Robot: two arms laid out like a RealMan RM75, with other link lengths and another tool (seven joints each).
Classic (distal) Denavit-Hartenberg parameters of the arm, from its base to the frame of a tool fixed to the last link. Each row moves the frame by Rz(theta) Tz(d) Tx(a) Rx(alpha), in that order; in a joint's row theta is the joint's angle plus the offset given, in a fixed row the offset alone. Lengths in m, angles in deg.
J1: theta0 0, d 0.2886, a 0, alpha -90
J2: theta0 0, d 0, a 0, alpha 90
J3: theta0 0, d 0.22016, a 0, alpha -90
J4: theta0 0, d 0, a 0, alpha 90
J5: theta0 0, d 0.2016, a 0, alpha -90
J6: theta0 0, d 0, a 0, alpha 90
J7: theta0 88.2, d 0.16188, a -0.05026, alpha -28
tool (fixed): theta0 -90, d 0.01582, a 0, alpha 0
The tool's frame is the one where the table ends.
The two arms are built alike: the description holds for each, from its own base.
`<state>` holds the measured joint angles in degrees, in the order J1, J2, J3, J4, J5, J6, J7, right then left.
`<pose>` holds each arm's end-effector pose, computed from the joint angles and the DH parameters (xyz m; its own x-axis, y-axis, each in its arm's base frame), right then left.
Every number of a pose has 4 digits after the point.
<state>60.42 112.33 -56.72 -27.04 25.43 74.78 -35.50 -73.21 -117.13 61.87 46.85 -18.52 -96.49 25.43</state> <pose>0.2341 0.4299 0.0462 0.6796 -0.6775 -0.2815 -0.7218 -0.5488 -0.4218 -0.1062 0.4204 0.0664 0.2864 0.6898 -0.6649 0.5689 -0.6809 -0.4613</pose>
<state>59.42 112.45 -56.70 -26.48 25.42 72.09 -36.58 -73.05 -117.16 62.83 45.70 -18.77 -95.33 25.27</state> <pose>0.2420 0.4319 0.0462 0.6889 -0.6618 -0.2957 -0.7132 -0.5460 -0.4395 -0.1099 0.4206 0.0629 0.2795 0.6899 -0.6677 0.5667 -0.6800 -0.4654</pose>
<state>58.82 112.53 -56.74 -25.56 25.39 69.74 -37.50 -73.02 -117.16 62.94 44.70 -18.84 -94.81 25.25</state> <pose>0.2485 0.4331 0.0454 0.6969 -0.6500 -0.3030 -0.7053 -0.5446 -0.4539 -0.1132 0.4199 0.0606 0.2722 0.6900 -0.6707 0.5717 -0.6766 -0.4641</pose>
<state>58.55 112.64 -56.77 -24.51 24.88 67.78 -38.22 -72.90 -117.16 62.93 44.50 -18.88 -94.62 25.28</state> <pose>0.2542 0.4337 0.0444 0.7065 -0.6411 -0.2999 -0.6944 -0.5460 -0.4688 -0.1145 0.4198 0.0601 0.2709 0.6908 -0.6704 0.5740 -0.6750 -0.4636</pose>
